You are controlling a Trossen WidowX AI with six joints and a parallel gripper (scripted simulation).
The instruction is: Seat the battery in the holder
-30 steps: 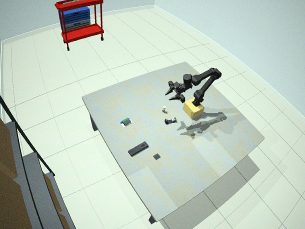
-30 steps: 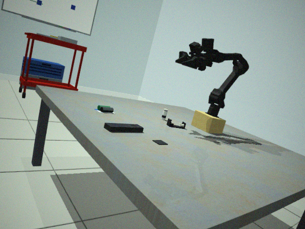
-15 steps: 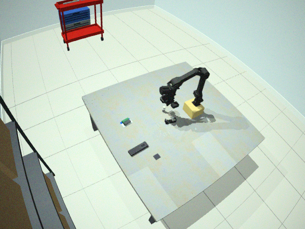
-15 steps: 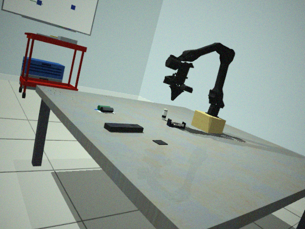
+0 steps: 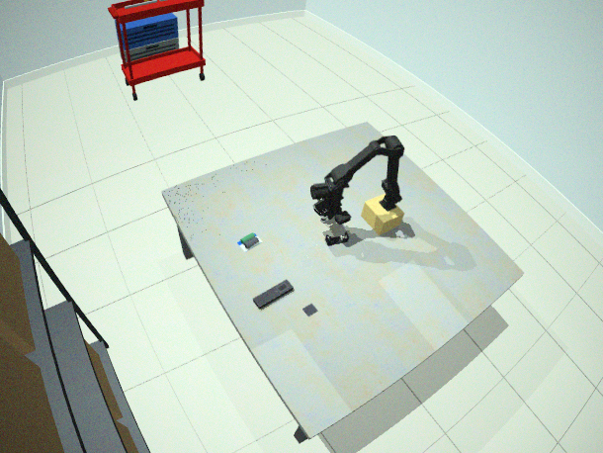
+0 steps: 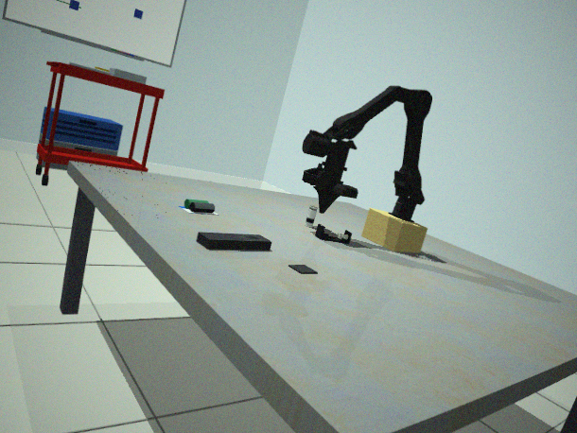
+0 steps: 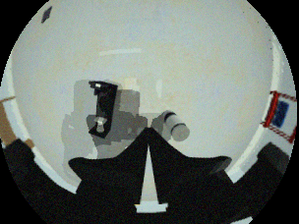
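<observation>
Now: gripper tip 4 cm to the left of the battery and 2 cm above it. From my gripper tip the other things lie so: long black bar: 39 cm ahead, 17 cm to the left, 4 cm below; white card: 34 cm ahead, 10 cm to the right, 4 cm below; small dark square plate: 31 cm ahead, 30 cm to the left, 5 cm below.
</observation>
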